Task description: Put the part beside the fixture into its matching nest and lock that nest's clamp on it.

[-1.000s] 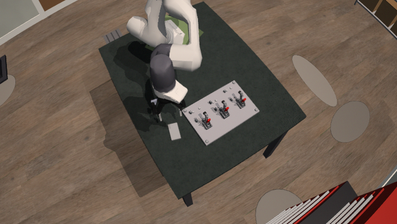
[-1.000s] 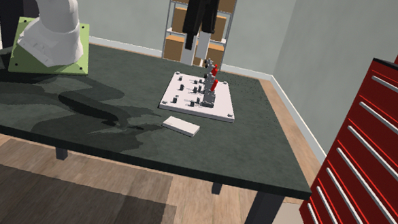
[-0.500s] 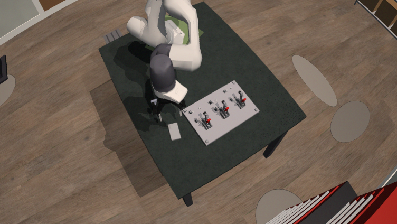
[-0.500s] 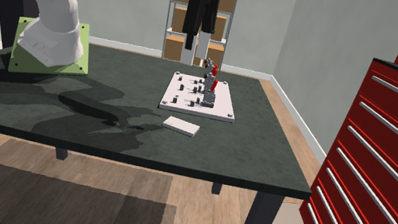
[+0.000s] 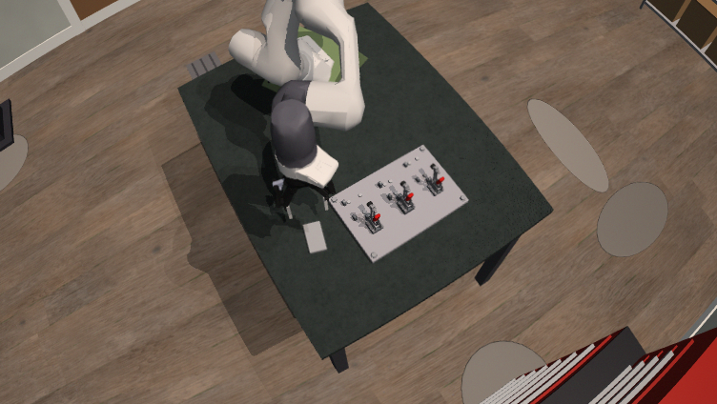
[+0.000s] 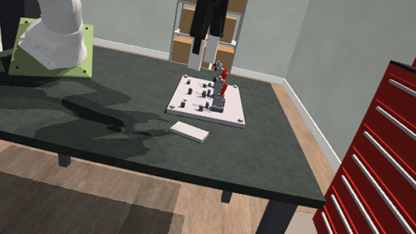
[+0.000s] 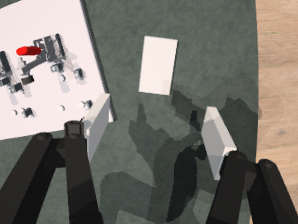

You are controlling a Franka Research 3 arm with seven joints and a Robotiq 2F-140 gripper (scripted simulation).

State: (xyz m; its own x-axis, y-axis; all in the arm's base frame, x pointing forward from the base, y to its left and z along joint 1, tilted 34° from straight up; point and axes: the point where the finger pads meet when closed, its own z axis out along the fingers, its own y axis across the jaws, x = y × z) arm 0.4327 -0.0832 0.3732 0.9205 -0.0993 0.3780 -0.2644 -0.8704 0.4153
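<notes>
Right now my hand is 20 cm above the part. Round my hand: light grey fixture plate (3 cm ahead, 27 cm to the left, 20 cm below); clamp (5 cm ahead, 38 cm to the left, 15 cm below).
</notes>
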